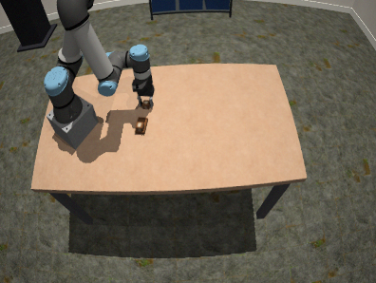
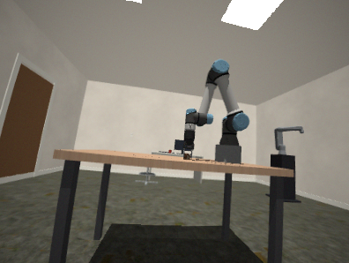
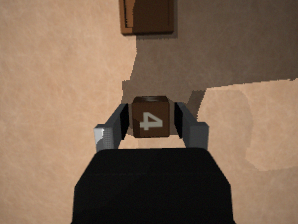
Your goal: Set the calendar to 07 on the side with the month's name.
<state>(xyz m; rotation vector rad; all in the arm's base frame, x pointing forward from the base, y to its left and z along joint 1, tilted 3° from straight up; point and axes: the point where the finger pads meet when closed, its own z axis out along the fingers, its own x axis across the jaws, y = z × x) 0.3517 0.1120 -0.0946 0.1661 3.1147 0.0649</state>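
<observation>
The brown calendar tray lies 110 mm to the right of my hand, 20 mm below it and 10 mm behind it.
</observation>
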